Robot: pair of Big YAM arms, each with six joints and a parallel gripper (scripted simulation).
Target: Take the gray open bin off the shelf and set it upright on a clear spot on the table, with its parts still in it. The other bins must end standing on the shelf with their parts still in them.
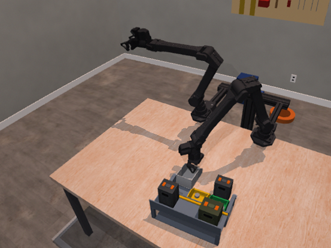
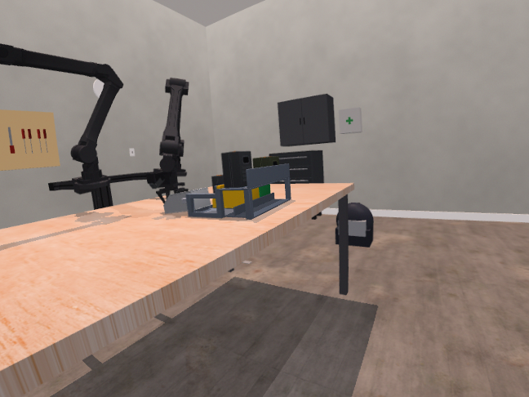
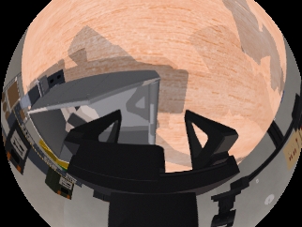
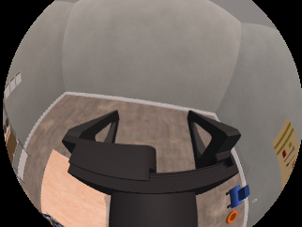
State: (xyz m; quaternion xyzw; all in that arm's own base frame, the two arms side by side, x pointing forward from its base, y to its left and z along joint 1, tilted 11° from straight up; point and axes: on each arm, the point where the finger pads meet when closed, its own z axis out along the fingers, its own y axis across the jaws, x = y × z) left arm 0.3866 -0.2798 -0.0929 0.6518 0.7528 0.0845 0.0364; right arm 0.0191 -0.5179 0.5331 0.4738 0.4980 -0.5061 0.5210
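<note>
Right now my left hand is 80 mm short of the gray open bin, 10 mm to the right of it and 20 mm below it. Round my left hand: yellow bin (230 mm ahead, 150 mm to the left, 10 mm above); gray shelf (250 mm ahead, 150 mm to the left, 40 mm above); green bin (210 mm ahead, 260 mm to the left, 10 mm above).
</note>
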